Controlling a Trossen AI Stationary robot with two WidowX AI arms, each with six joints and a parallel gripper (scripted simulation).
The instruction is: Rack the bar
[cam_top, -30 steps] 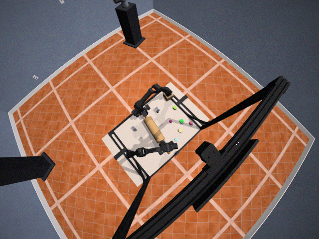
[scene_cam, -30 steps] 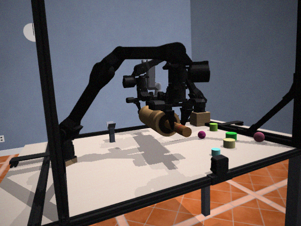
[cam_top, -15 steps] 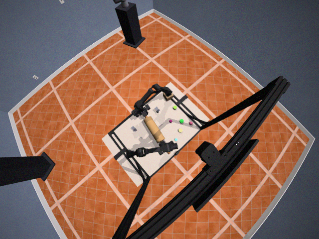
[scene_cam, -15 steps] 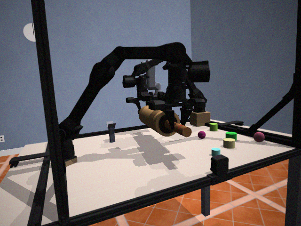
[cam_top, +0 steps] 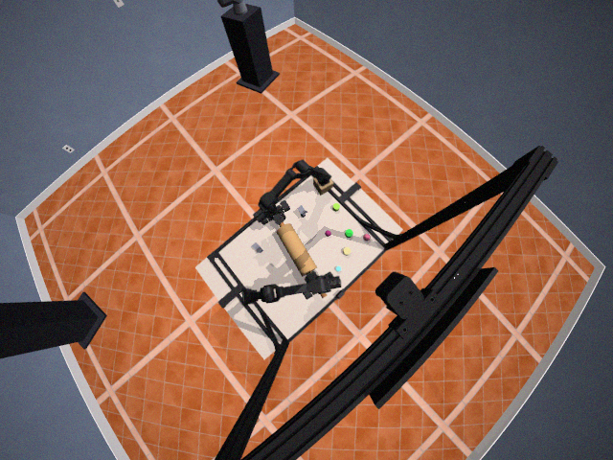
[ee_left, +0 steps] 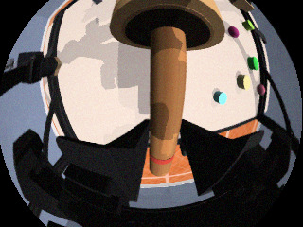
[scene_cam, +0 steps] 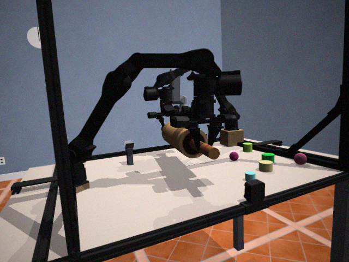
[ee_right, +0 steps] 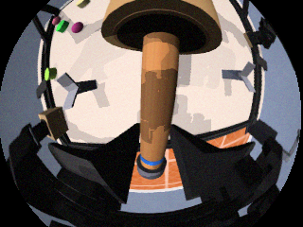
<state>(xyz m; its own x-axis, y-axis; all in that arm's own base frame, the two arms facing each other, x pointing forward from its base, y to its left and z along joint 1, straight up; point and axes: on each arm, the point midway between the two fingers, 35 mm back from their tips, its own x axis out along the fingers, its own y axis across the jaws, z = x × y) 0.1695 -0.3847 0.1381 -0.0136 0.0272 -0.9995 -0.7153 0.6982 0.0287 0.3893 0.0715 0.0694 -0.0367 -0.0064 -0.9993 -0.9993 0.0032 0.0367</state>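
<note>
My right gripper is now 320 mm past the magenta ball, 140 mm above it and 100 mm to the left of it. From my right hand the other things lie so: cyan cylinder 490 mm behind, 140 mm below, 60 mm to the left; bar 200 mm behind, 100 mm to the left, 30 mm below; green cylinder 430 mm behind, 170 mm to the right, 140 mm below.
</note>
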